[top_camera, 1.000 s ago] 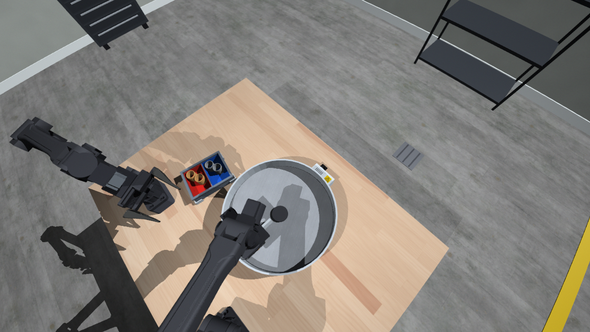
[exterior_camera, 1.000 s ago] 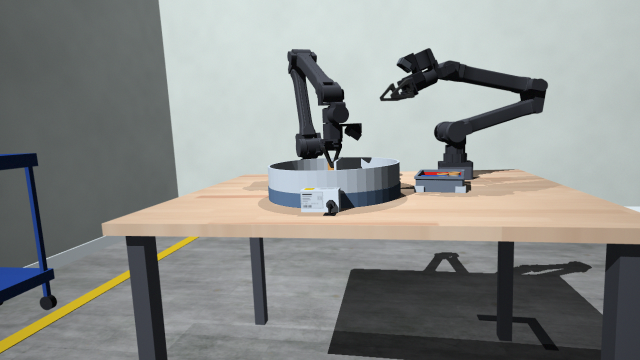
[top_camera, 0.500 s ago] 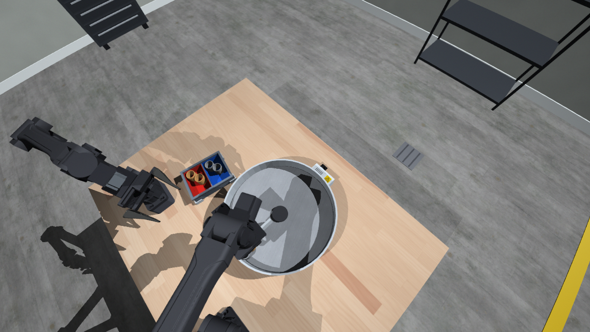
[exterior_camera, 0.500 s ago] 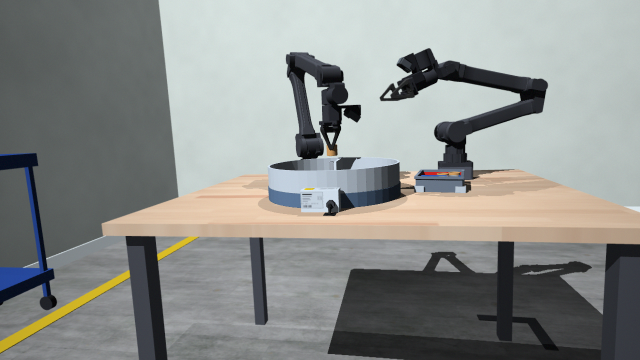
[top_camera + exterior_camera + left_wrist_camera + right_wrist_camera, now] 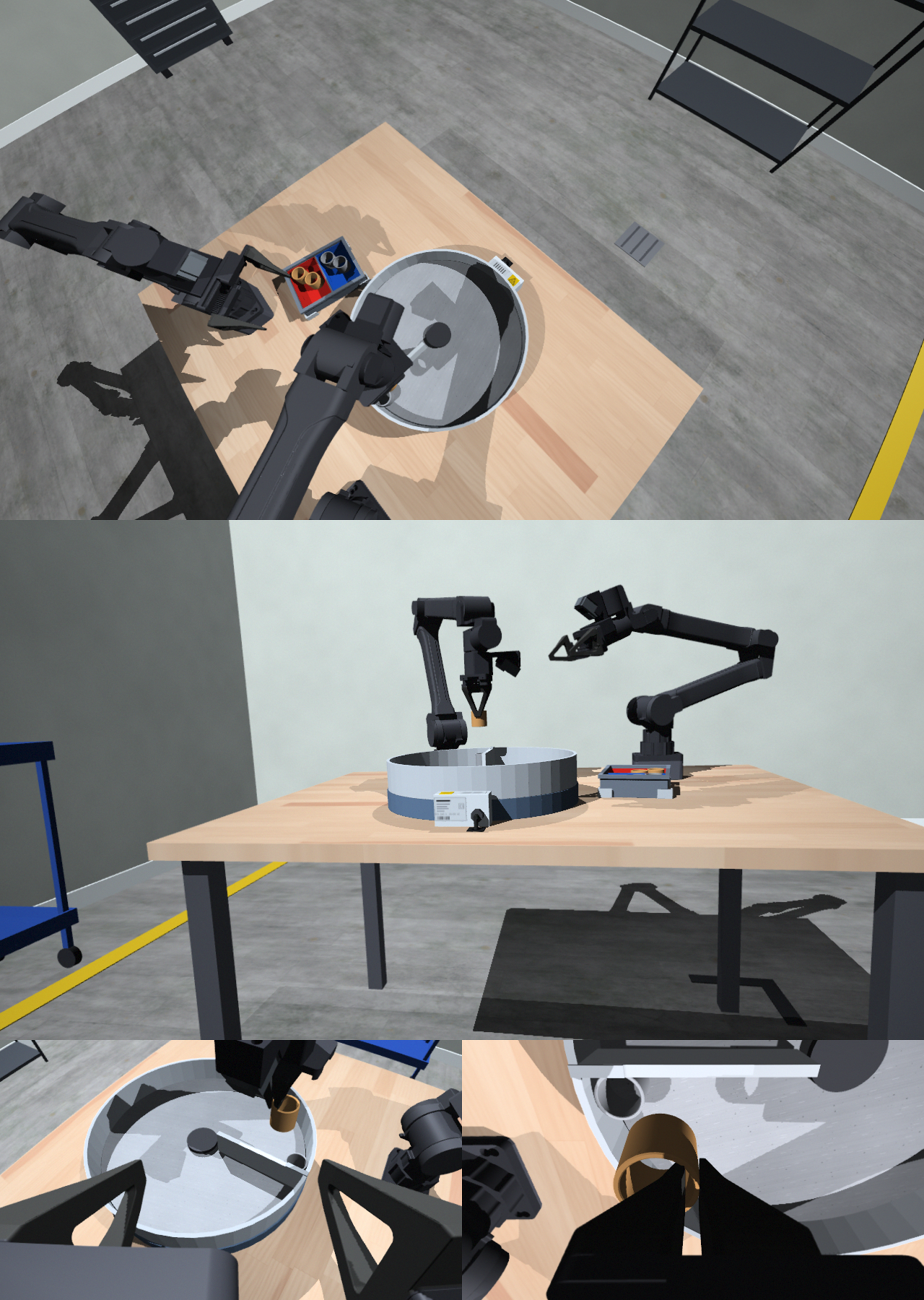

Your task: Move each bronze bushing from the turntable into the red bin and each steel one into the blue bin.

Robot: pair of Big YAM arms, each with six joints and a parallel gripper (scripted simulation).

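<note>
My right hand is 370 mm to the right of the red bin, 180 mm above it and 70 mm past it. The rest, counted from my right hand: blue bin: 360 mm to the left, 180 mm below, 20 mm ahead; then grey tray: 370 mm to the left, 170 mm below, 20 mm behind.
</note>
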